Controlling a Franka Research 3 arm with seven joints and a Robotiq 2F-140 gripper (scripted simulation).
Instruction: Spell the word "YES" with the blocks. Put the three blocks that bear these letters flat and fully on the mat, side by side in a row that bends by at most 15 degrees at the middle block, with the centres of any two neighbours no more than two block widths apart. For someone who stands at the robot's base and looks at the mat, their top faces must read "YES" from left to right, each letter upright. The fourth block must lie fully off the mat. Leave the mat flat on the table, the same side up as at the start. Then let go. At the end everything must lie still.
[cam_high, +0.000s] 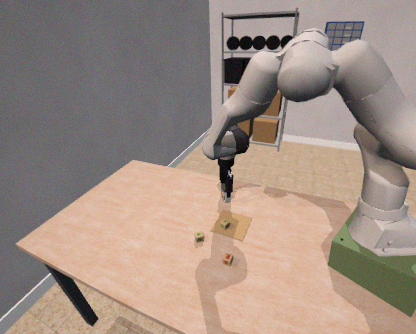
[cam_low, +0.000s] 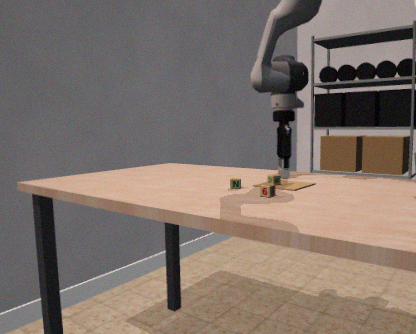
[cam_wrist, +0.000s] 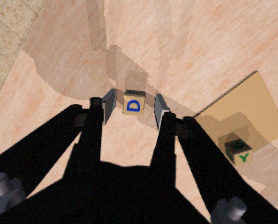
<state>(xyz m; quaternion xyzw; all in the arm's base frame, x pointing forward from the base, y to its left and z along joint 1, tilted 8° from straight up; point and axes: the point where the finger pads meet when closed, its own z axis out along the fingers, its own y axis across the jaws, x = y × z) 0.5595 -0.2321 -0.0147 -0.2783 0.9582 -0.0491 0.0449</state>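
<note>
The S block is 20 mm below my hand. Also, from my hand: green N block (40 mm ahead, 280 mm to the left, 20 mm below); then Y block (40 mm behind, 190 mm to the left, 10 mm below); then tan mat (70 mm behind, 170 mm to the left, 30 mm below).
</note>
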